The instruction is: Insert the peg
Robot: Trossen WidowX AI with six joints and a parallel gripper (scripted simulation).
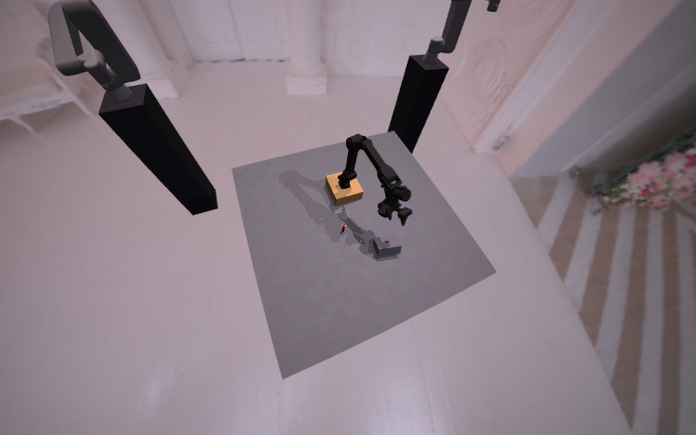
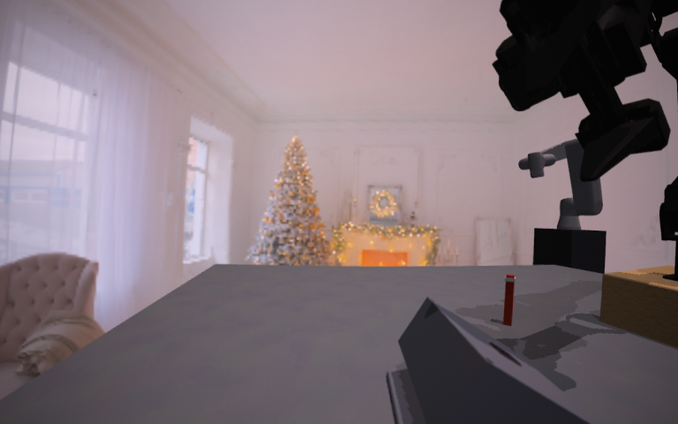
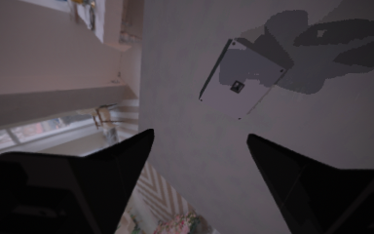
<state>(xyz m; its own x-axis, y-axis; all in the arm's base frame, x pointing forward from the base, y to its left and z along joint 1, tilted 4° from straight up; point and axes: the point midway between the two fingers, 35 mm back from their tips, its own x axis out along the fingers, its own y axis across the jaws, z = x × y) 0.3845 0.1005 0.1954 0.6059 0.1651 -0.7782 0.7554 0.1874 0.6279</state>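
Right now my gripper tip is 22 cm to the left of the red peg, 17 cm above it and 15 cm past it. Also, from my gripper tip: hole (17 cm below, 2 cm to the right, 2 cm ahead); then sloped panel (19 cm below, 4 cm ahead, 3 cm to the right).
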